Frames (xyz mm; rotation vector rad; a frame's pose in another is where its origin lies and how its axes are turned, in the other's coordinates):
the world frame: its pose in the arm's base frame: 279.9 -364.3 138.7 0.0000 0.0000 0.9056
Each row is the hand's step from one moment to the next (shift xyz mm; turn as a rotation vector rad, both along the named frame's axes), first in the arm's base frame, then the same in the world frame.
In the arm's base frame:
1: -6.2 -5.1 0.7 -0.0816 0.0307 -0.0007
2: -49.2 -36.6 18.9 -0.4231 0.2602 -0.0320
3: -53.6 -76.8 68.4 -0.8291 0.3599 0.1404
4: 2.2 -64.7 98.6 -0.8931 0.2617 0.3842
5: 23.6 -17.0 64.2 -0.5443 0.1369 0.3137
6: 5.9 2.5 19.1 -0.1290 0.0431 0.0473
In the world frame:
1: -7.8 1.7 0.7 -0.0262 0.0832 -0.0007
2: -59.2 16.1 18.9 -0.0564 0.4935 -0.0320
3: -93.5 -5.2 68.4 -0.2286 0.8745 0.1404
4: -49.5 -41.7 98.6 -0.3453 0.8642 0.3842
5: 1.2 -29.1 64.2 -0.2282 0.5127 0.3137
6: 5.6 -3.1 19.1 -0.0457 0.1281 0.0473

